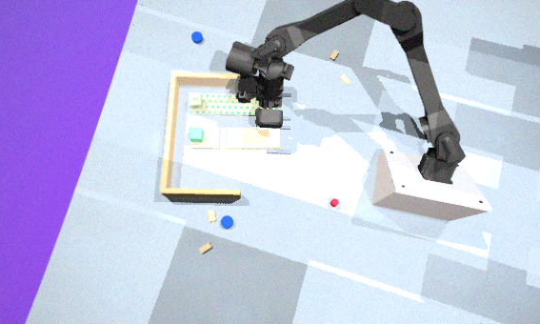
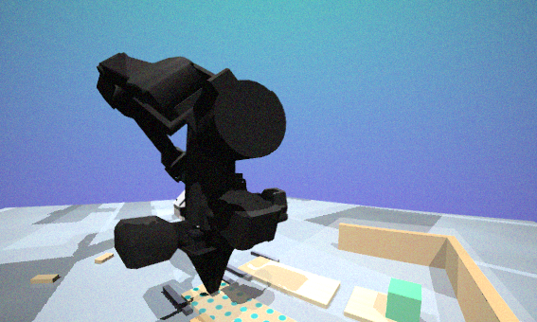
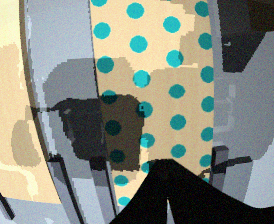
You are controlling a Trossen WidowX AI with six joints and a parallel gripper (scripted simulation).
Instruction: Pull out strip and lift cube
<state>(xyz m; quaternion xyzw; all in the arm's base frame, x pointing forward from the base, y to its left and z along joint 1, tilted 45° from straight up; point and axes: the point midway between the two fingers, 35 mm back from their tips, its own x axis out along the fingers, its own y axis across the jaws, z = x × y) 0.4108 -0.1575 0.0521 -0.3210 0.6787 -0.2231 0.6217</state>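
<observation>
My gripper tip is now 9 cm short of the teal-dotted strip, 2 cm to the right of it and 1 cm above it. Round my gripper tip: red peg (24 cm to the left, 21 cm behind); labelled cube (20 cm ahead, 3 cm to the left, 1 cm above).
</observation>
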